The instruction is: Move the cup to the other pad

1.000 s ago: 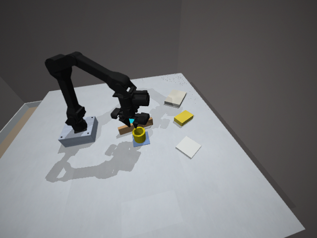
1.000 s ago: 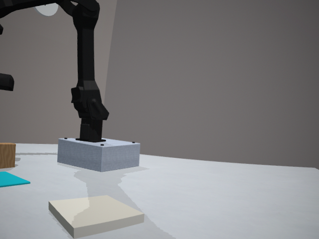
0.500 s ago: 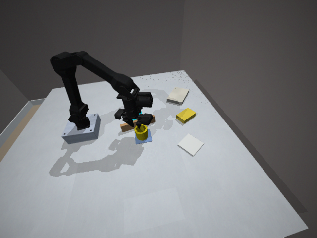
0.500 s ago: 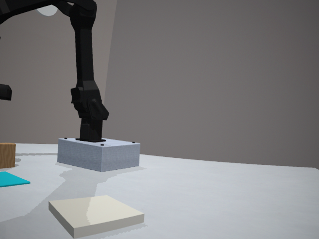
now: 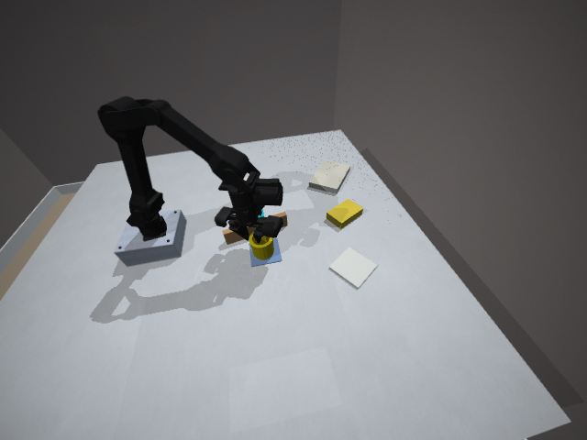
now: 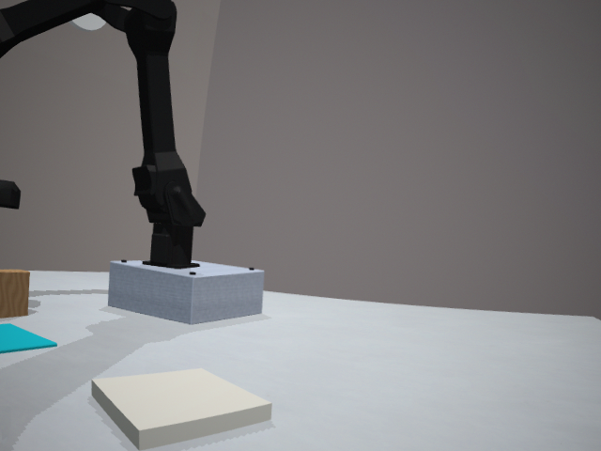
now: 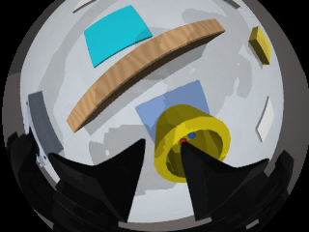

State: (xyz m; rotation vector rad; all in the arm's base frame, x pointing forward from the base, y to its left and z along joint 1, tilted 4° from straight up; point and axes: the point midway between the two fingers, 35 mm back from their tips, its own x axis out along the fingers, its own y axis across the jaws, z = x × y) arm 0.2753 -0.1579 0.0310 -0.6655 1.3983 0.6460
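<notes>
Now: gripper tip 2 cm short of the yellow cup, 2 cm to the left of it and 2 cm above it. From my gripper tip the other things lie so: cyan pad: 3 cm ahead, 16 cm to the left, 6 cm below; blue pad: 2 cm ahead, 2 cm to the right, 6 cm below; wooden bar: 3 cm ahead, 7 cm to the left, 4 cm below.
</notes>
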